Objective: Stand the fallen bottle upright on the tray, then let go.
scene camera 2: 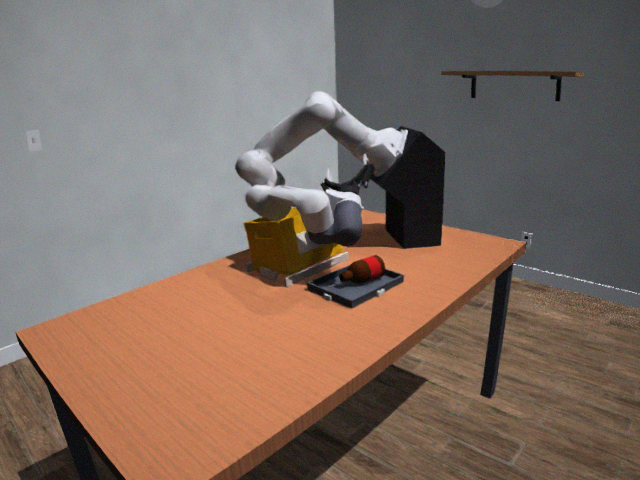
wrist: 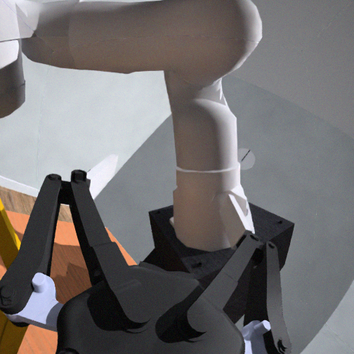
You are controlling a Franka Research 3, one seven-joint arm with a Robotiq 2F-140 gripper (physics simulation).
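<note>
The brown bottle with a red label [scene camera 2: 373, 267] lies on its side on the dark tray [scene camera 2: 352, 297], its neck toward the left. My gripper [scene camera 2: 346, 168] [wrist: 171, 184] is open and empty. In the scene view it is above and behind the bottle, well apart from it, with its fingers tipped upward and toward the robot's base. In the wrist view the fingers are spread wide in front of the arm and the base. The bottle and the tray do not show in the wrist view.
A yellow crate [scene camera 2: 271, 248] [wrist: 9, 235] stands left of the tray, its right part partly hidden by the low-hanging arm [scene camera 2: 310, 206]. The black base pedestal [scene camera 2: 416, 196] [wrist: 274, 227] stands at the back of the wooden table [scene camera 2: 232, 361] [wrist: 42, 340]. A wall shelf [scene camera 2: 511, 73] hangs at the right.
</note>
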